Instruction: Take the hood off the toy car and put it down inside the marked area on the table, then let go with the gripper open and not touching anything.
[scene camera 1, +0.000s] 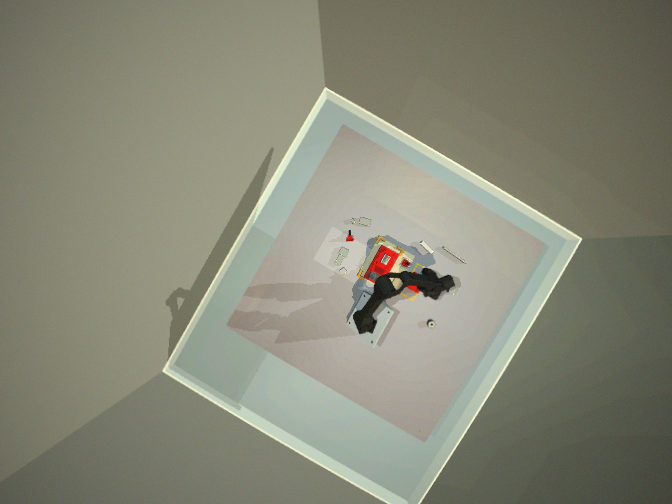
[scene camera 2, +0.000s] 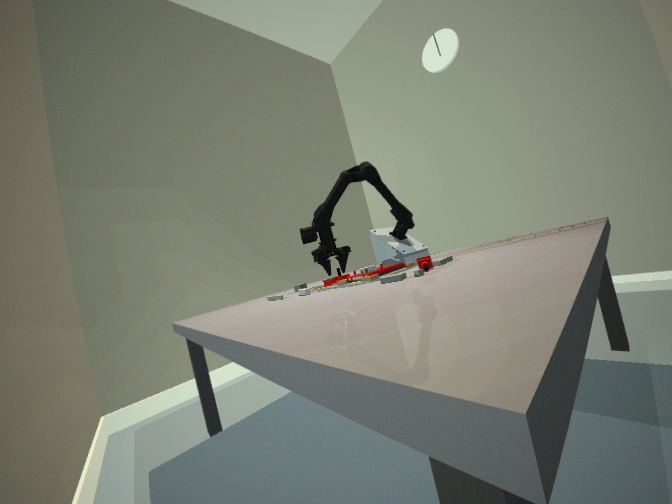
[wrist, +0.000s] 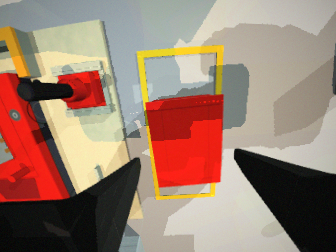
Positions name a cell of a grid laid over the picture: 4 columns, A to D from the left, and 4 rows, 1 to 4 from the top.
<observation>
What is the gripper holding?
Nothing.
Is the gripper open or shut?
Open.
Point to a red hood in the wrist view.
C3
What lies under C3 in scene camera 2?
The gripper.
</observation>
